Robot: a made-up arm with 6 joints. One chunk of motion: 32 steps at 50 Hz.
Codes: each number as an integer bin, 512 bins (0 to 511) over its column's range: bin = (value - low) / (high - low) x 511, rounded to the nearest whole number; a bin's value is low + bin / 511 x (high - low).
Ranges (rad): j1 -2.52..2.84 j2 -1..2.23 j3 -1.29..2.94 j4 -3.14..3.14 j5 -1.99..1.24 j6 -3.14..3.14
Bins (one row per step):
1: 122 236 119 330 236 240
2: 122 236 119 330 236 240
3: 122 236 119 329 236 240
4: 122 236 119 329 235 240
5: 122 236 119 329 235 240
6: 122 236 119 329 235 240
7: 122 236 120 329 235 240
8: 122 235 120 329 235 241
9: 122 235 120 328 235 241
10: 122 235 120 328 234 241
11: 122 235 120 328 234 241
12: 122 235 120 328 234 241
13: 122 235 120 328 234 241
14: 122 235 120 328 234 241
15: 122 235 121 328 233 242
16: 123 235 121 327 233 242
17: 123 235 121 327 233 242
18: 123 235 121 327 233 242
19: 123 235 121 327 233 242
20: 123 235 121 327 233 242
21: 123 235 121 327 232 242
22: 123 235 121 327 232 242
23: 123 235 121 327 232 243
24: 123 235 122 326 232 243
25: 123 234 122 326 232 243
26: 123 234 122 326 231 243
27: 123 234 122 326 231 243
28: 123 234 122 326 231 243
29: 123 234 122 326 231 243
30: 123 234 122 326 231 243
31: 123 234 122 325 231 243
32: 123 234 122 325 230 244
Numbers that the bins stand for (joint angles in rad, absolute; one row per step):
1: -1.2403 0.4917 -0.3049 0.9156 -0.4983 -0.1905
2: -1.2403 0.4917 -0.3049 0.9156 -0.4983 -0.1905
3: -1.2403 0.4917 -0.3049 0.9033 -0.4983 -0.1905
4: -1.2403 0.4917 -0.3049 0.9033 -0.5046 -0.1905
5: -1.2403 0.4917 -0.3049 0.9033 -0.5046 -0.1905
6: -1.2403 0.4917 -0.3049 0.9033 -0.5046 -0.1905
7: -1.2403 0.4917 -0.2967 0.9033 -0.5046 -0.1905
8: -1.2403 0.4854 -0.2967 0.9033 -0.5046 -0.1782
9: -1.2403 0.4854 -0.2967 0.8910 -0.5046 -0.1782
10: -1.2403 0.4854 -0.2967 0.8910 -0.5109 -0.1782
11: -1.2403 0.4854 -0.2967 0.8910 -0.5109 -0.1782
12: -1.2403 0.4854 -0.2967 0.8910 -0.5109 -0.1782
13: -1.2403 0.4854 -0.2967 0.8910 -0.5109 -0.1782
14: -1.2403 0.4854 -0.2967 0.8910 -0.5109 -0.1782
15: -1.2403 0.4854 -0.2884 0.8910 -0.5172 -0.1659
16: -1.2298 0.4854 -0.2884 0.8787 -0.5172 -0.1659
17: -1.2298 0.4854 -0.2884 0.8787 -0.5172 -0.1659
18: -1.2298 0.4854 -0.2884 0.8787 -0.5172 -0.1659
19: -1.2298 0.4854 -0.2884 0.8787 -0.5172 -0.1659
20: -1.2298 0.4854 -0.2884 0.8787 -0.5172 -0.1659
21: -1.2298 0.4854 -0.2884 0.8787 -0.5235 -0.1659
22: -1.2298 0.4854 -0.2884 0.8787 -0.5235 -0.1659
23: -1.2298 0.4854 -0.2884 0.8787 -0.5235 -0.1536
24: -1.2298 0.4854 -0.2801 0.8664 -0.5235 -0.1536
25: -1.2298 0.4791 -0.2801 0.8664 -0.5235 -0.1536
26: -1.2298 0.4791 -0.2801 0.8664 -0.5299 -0.1536
27: -1.2298 0.4791 -0.2801 0.8664 -0.5299 -0.1536
28: -1.2298 0.4791 -0.2801 0.8664 -0.5299 -0.1536
29: -1.2298 0.4791 -0.2801 0.8664 -0.5299 -0.1536
30: -1.2298 0.4791 -0.2801 0.8664 -0.5299 -0.1536
31: -1.2298 0.4791 -0.2801 0.8541 -0.5299 -0.1536
32: -1.2298 0.4791 -0.2801 0.8541 -0.5362 -0.1413

